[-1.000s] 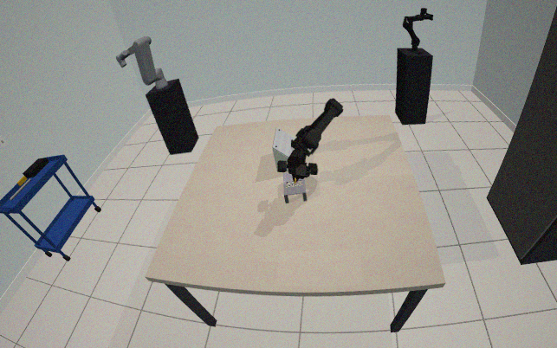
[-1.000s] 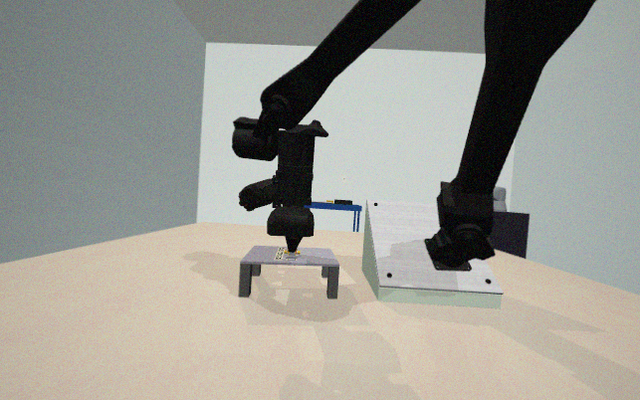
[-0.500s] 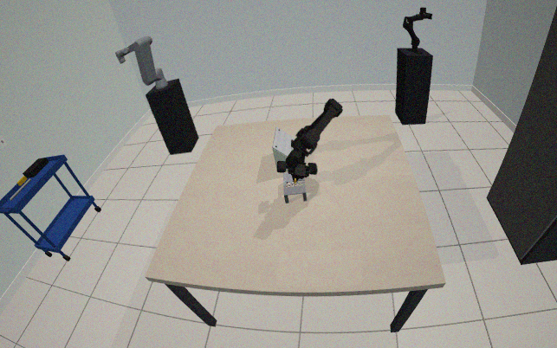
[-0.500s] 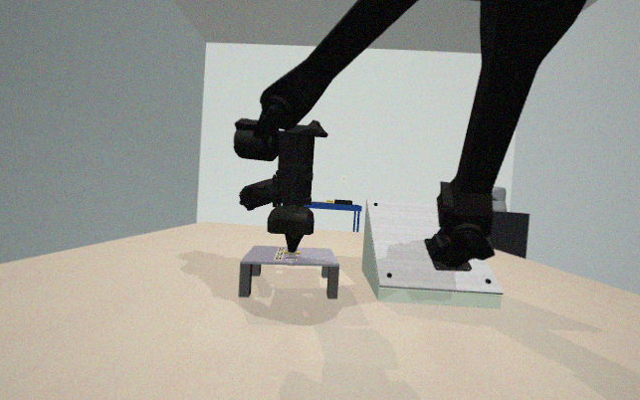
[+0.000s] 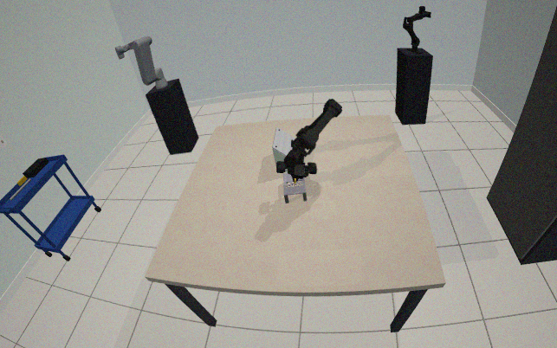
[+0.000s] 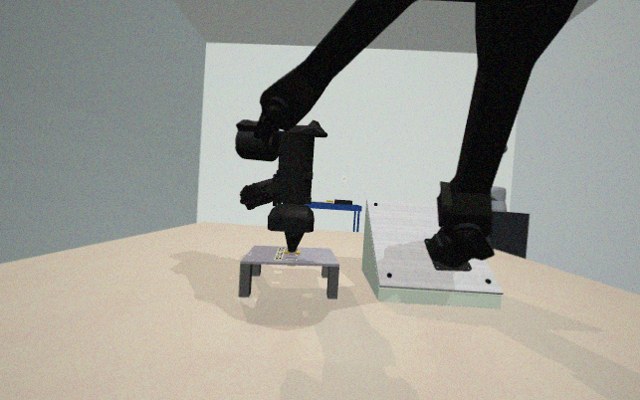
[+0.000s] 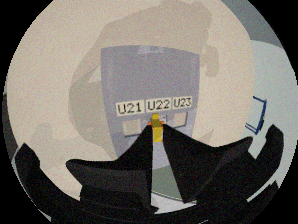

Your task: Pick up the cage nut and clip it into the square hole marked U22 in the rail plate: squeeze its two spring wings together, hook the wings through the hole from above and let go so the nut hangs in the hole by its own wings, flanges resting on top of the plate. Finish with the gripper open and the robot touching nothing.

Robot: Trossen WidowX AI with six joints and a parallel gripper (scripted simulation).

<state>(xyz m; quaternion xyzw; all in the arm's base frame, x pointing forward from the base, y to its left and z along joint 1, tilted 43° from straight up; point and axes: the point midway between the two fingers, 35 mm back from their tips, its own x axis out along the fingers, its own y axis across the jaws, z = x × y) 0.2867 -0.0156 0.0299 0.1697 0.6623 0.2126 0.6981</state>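
My gripper tip is now 1 cm above the cage nut.
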